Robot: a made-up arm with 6 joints. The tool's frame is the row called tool.
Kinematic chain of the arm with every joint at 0, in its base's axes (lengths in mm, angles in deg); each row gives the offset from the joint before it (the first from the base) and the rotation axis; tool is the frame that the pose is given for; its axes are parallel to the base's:
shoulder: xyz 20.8 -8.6 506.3 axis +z
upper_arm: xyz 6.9 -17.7 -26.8 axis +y
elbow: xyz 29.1 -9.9 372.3 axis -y
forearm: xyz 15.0 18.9 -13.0 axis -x
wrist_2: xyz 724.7 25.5 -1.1 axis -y
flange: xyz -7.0 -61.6 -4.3 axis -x
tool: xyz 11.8 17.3 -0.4
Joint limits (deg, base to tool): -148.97..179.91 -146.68..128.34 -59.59..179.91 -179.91..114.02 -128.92..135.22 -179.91..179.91
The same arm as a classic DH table. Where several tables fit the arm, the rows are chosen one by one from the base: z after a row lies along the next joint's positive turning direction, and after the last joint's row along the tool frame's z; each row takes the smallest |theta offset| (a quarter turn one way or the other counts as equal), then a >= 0, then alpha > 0; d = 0 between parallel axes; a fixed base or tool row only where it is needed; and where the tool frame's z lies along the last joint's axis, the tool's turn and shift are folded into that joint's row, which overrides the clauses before.
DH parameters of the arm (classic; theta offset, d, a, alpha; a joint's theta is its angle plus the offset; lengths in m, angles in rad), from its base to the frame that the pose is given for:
base (fixed): -0.3921 0 0.0225 0
shoulder: 0.3921 0.4795 0.0069 -1.5708
upper_arm: -1.4928 0 0.3734 3.1416
elbow: 0.078 0.0087 -0.013 -1.5708
forearm: 0 -0.7397 -0.0011 1.5708
wrist_2: 0 0.0361 -0.0043 -1.5708
flange: 1.5708 -0.0048 0.0173 1.5708
tool (fixed): -1.5708 -0.0004 0 0
Joint limits (rad, base to tool): -2.6..3.14 -2.56..2.24 -1.04..3.14 -3.14..1.99 -2.2501..2.36 -3.14..3.14

